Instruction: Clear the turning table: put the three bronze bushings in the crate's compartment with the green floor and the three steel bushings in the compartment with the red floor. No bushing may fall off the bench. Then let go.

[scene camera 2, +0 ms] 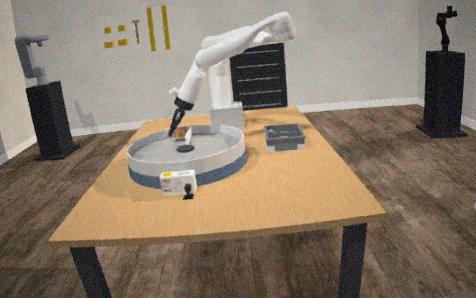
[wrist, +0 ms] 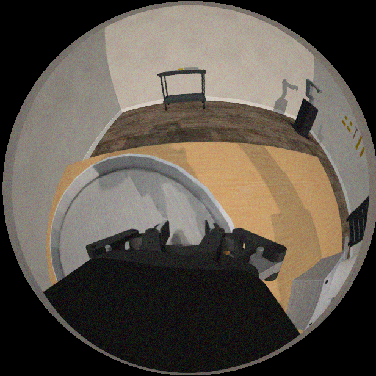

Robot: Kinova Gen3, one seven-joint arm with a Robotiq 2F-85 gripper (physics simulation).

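Pixels of known places: gripper, fingertip midpoint: (scene camera 2: 170, 134); arm's base, link origin: (scene camera 2: 221, 105).
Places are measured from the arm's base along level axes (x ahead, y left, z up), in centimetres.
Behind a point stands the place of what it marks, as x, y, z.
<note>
The turning table (scene camera 2: 215, 163) @(64.0, 4.8, -4.8) (wrist: 132, 162) is a grey disc with a raised pale rim and a blue base. Bronze bushings (scene camera 2: 179, 133) @(31.1, -14.1, -3.8) show as a small orange cluster at its far side in the scene view, beside a white bar; their number cannot be told. A sliver of bronze (wrist: 227, 253) shows behind the right finger linkage in the wrist view. My gripper (scene camera 2: 171, 134) @(34.2, -17.2, -3.2) (wrist: 186, 227) is partly open and empty, tilted down over the disc, left of the bronze cluster in the scene view. The crate (scene camera 2: 284, 145) @(40.0, 27.0, -8.6) stands right of the turning table; its contents and floor colours are too blurred to tell. No steel bushing is discernible on the disc.
The white bar (scene camera 2: 188, 136) @(39.1, -8.6, -2.9) stands on the disc near its black hub (scene camera 2: 185, 148) @(48.5, -8.0, -4.5). A white box (scene camera 2: 172, 184) @(72.8, -7.1, -7.2) stands at the turning table's front, with a small black item (scene camera 2: 188, 191) @(74.9, -2.1, -8.7) before it. The arm's base (scene camera 2: 227, 116) @(9.2, 3.2, -3.6) (wrist: 312, 295) stands at the bench's back.
</note>
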